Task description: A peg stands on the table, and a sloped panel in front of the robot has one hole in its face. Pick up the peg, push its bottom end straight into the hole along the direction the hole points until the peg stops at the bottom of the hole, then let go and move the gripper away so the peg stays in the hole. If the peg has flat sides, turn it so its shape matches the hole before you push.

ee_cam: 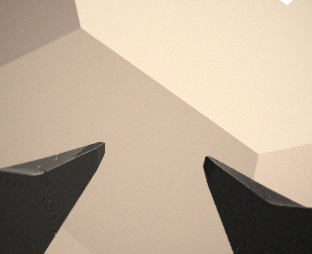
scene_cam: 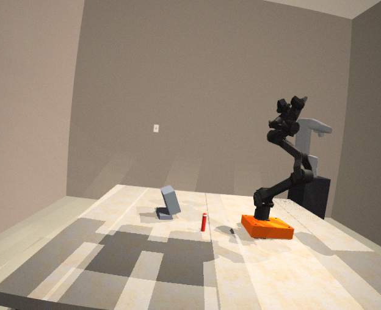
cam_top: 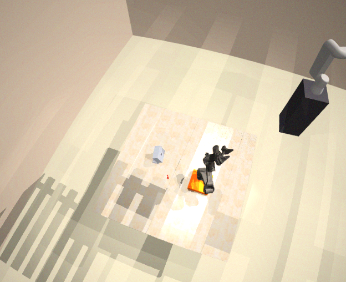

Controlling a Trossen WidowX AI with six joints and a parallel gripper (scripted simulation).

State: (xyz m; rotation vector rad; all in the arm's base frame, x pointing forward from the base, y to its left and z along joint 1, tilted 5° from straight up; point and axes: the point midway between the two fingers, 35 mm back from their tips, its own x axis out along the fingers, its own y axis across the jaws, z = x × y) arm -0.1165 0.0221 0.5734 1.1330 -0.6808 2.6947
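Now: the red square peg 58 cm below my gripper tip, 47 cm ahead of it and 9 cm to the left of it. Also, from my gripper tip: panel: 60 cm ahead, 55 cm below, 10 cm to the right.
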